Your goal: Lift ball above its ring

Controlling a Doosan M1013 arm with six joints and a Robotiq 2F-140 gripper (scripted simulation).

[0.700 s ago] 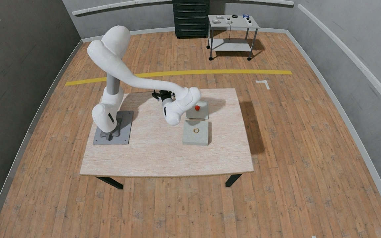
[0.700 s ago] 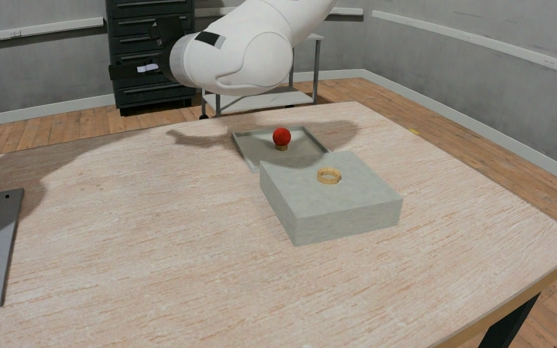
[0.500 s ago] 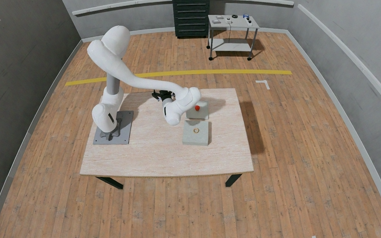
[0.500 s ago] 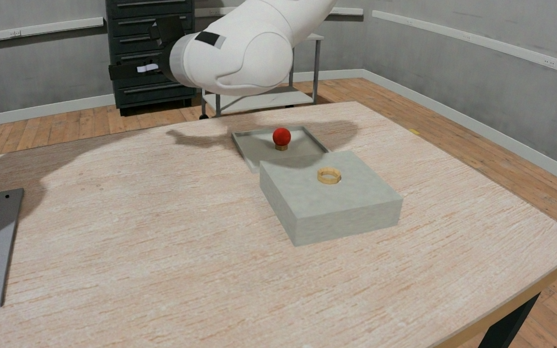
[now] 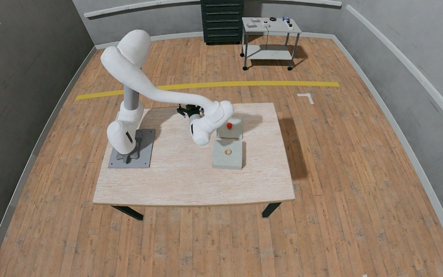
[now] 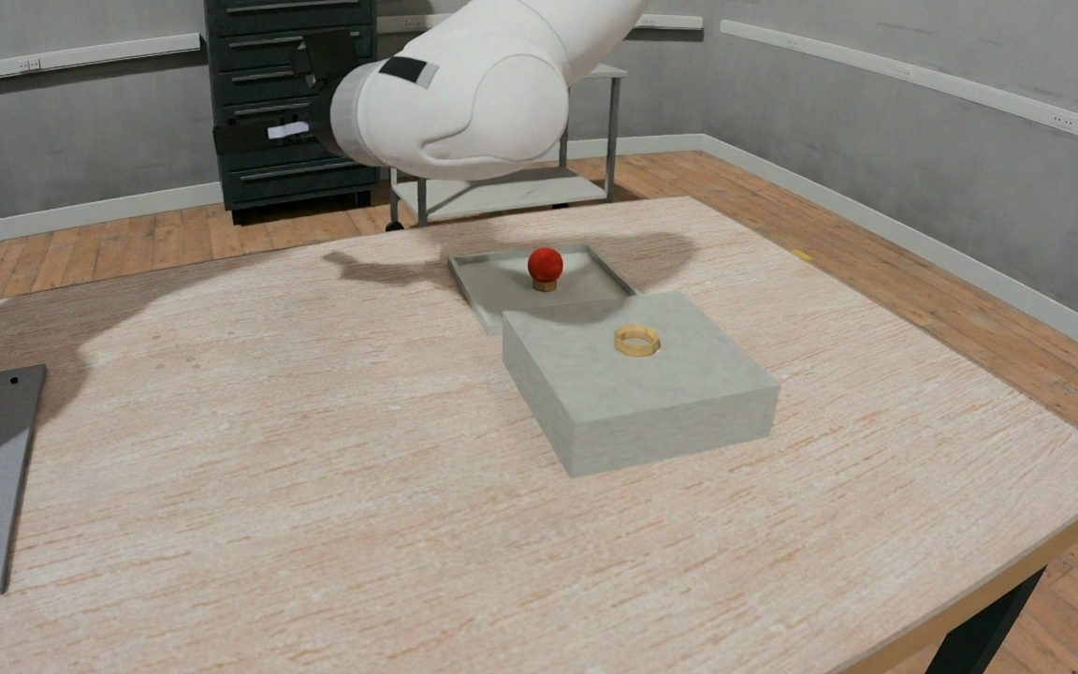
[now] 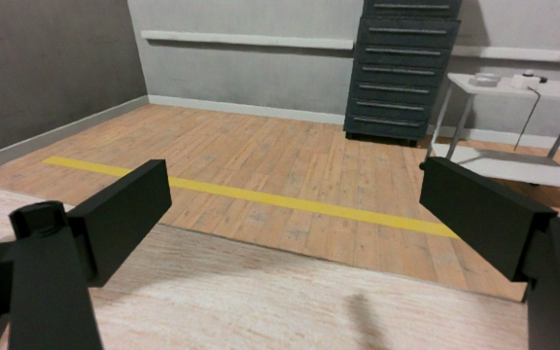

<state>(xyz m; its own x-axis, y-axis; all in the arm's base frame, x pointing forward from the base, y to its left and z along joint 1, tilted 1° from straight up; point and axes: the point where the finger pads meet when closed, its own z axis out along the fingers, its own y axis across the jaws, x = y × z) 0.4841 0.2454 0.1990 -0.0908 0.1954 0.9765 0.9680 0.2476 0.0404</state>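
The red ball is 270 mm ahead of my hand, 170 mm below it and 110 mm to the right of it. Round my hand: shallow grey tray (270 mm ahead, 200 mm below, 110 mm to the right).
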